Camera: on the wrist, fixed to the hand. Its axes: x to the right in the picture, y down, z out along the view.
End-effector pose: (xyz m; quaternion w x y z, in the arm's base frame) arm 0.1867 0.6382 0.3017 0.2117 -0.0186 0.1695 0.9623
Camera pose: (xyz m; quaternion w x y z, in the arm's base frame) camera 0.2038 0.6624 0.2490 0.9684 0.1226 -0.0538 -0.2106
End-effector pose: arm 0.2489 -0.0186 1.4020 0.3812 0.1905 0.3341 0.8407
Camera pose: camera 0.2484 -0.0142 1.3417 0.8923 -0.0673 0.0923 -0.4368
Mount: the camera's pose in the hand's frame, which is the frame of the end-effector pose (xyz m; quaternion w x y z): -0.0002 -0.0445 -0.0409 0.0091 -0.0279 0.2896 0.9567
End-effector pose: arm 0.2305 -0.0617 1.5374 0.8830 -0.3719 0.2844 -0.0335
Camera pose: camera 0.2156 -0.1198 1.5446 0.0527 -0.2538 -0.6150 -0.7447
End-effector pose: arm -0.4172 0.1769 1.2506 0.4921 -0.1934 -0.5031 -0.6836
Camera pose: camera -0.4463 0.1415 1.2112 0.7988 -0.2988 0.3420 0.3945
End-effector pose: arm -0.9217 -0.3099 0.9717 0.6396 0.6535 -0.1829 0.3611
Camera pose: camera -0.9004 -0.2652 0.9370 0.2684 0.2915 0.4517 -0.7993
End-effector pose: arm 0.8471 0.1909 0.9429 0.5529 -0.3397 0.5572 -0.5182
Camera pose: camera 0.7989 0.1890 0.9793 0.3299 0.6646 0.5046 0.4414
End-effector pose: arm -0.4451 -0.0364 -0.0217 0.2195 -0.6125 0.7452 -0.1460
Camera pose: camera -0.4280 -0.0475 0.0352 0.0912 -0.7435 -0.6604 -0.0521
